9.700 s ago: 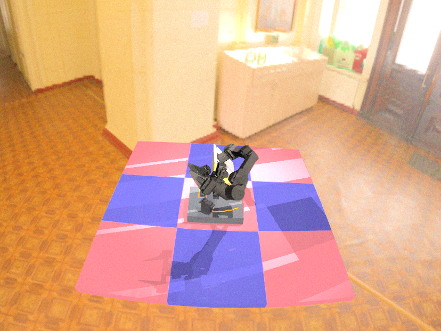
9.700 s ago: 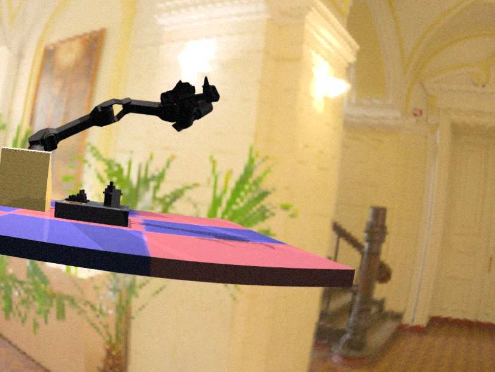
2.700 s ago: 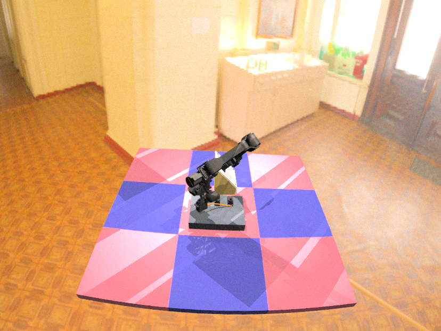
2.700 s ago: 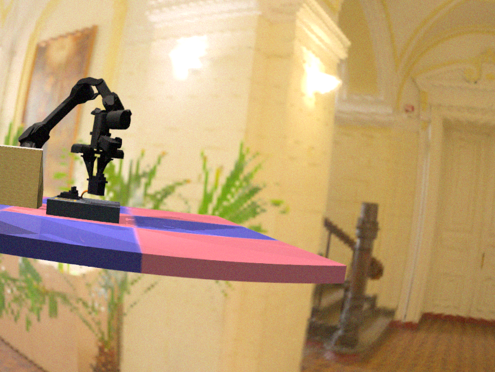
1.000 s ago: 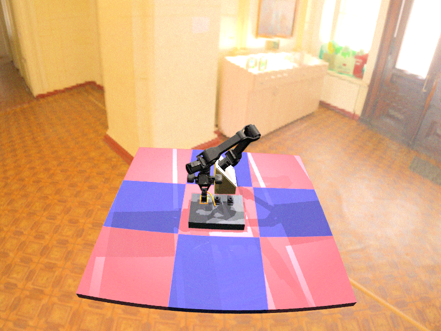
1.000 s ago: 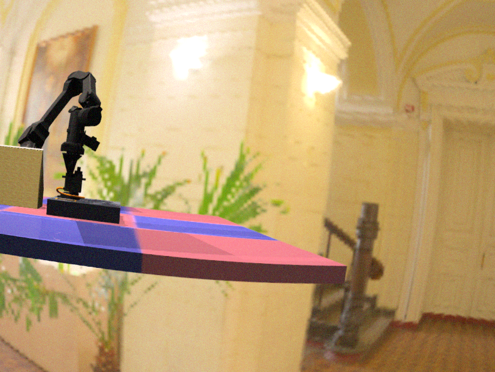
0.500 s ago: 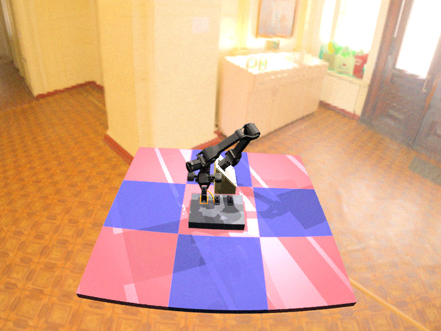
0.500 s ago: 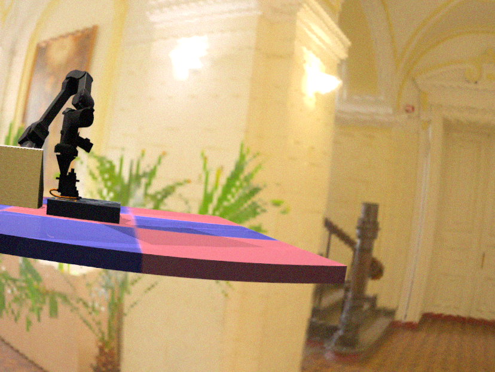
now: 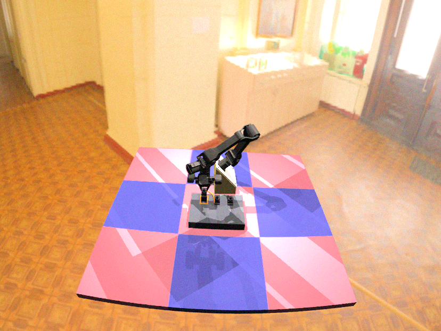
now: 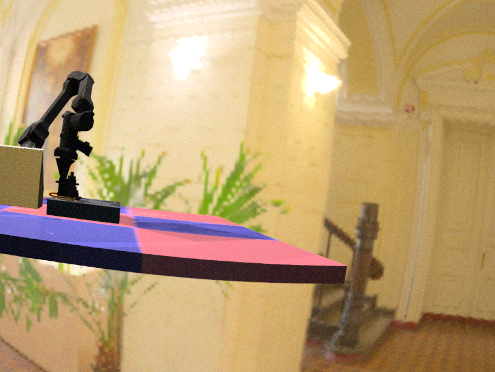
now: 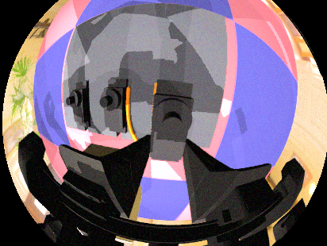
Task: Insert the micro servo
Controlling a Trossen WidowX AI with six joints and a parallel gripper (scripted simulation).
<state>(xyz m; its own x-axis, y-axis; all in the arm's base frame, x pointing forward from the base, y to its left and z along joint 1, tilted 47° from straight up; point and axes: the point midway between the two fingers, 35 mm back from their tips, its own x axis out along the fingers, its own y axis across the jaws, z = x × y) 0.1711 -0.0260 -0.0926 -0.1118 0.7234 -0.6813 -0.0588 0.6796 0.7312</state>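
The dark grey deck lies 12 cm ahead of my gripper tip, 8 cm to the left of it and 8 cm below it.
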